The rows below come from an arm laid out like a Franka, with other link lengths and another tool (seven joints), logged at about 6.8 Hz.
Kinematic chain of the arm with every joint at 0, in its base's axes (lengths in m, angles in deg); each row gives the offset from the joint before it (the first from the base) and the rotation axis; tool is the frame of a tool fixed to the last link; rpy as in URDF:
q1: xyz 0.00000 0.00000 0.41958 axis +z
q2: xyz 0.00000 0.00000 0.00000 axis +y
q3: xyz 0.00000 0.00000 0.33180 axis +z
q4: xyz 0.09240 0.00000 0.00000 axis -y
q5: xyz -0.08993 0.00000 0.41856 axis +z
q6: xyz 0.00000 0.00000 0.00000 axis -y
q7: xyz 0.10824 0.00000 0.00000 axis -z
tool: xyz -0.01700 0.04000 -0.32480 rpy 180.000 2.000 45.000
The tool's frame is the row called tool.
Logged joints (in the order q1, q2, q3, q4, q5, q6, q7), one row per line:
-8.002, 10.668, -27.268, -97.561, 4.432, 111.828, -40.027
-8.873, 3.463, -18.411, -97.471, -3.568, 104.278, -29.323
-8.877, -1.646, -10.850, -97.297, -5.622, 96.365, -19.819
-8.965, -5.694, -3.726, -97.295, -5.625, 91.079, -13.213
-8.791, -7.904, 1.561, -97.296, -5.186, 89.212, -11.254
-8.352, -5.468, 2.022, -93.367, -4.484, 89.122, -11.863
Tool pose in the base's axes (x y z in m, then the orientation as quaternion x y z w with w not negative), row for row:
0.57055, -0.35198, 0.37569, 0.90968, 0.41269, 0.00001, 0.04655
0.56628, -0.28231, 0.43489, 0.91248, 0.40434, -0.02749, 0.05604
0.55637, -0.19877, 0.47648, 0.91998, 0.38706, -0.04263, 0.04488
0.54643, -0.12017, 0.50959, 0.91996, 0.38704, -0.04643, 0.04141
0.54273, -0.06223, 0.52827, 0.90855, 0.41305, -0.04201, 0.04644
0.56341, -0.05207, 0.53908, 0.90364, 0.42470, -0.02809, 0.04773
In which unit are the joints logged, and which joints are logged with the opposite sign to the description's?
The joints are logged in degrees. Opposite sign: none.
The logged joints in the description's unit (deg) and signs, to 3 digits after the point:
-8.002, 10.668, -27.268, -97.561, 4.432, 111.828, -40.027
-8.873, 3.463, -18.411, -97.471, -3.568, 104.278, -29.323
-8.877, -1.646, -10.850, -97.297, -5.622, 96.365, -19.819
-8.965, -5.694, -3.726, -97.295, -5.625, 91.079, -13.213
-8.791, -7.904, 1.561, -97.296, -5.186, 89.212, -11.254
-8.352, -5.468, 2.022, -93.367, -4.484, 89.122, -11.863

